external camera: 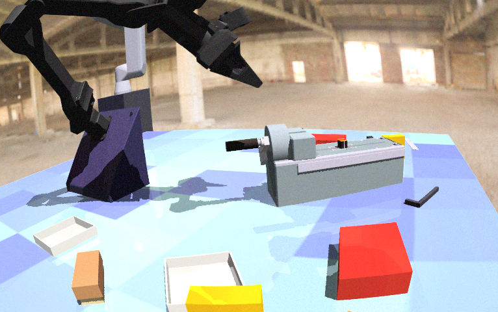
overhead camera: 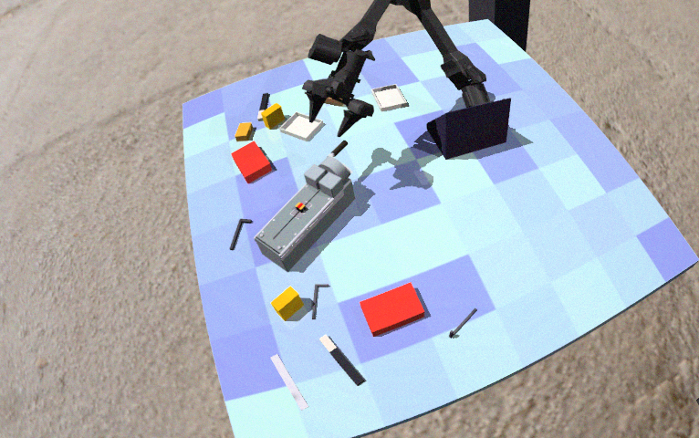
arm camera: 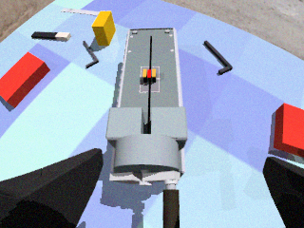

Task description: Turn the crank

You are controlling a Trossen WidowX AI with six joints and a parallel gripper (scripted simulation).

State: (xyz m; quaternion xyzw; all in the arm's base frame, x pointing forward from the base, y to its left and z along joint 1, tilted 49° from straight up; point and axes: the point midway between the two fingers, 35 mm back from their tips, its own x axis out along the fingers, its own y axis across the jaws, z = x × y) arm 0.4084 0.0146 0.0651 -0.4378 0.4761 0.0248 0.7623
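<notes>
Right now the dark crank handle is 3 cm behind my gripper tip, 1 cm to the right of it and 9 cm below it. From my gripper tip the other things lie so: red pointer 11 cm ahead, 10 cm to the left, 12 cm below; then tan block 11 cm behind, 33 cm to the right, 18 cm below.
</notes>
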